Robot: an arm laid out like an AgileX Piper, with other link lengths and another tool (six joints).
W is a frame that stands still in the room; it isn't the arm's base.
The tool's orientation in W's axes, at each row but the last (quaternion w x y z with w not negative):
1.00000 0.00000 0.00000 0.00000
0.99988 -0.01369 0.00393 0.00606
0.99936 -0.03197 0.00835 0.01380
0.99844 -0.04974 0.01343 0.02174
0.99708 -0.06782 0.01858 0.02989
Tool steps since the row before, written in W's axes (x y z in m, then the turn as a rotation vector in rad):
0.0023 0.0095 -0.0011 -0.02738 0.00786 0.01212
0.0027 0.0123 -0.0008 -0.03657 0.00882 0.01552
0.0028 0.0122 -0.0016 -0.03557 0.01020 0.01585
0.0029 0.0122 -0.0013 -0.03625 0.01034 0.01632
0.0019 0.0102 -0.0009 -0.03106 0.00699 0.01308
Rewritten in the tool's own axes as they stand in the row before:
0.0023 0.0095 -0.0011 -0.02738 0.00786 0.01212
0.0029 0.0123 -0.0004 -0.03658 0.00884 0.01547
0.0032 0.0122 -0.0008 -0.03555 0.01017 0.01591
0.0034 0.0121 0.0000 -0.03624 0.01029 0.01637
0.0025 0.0101 0.0006 -0.03112 0.00709 0.01288

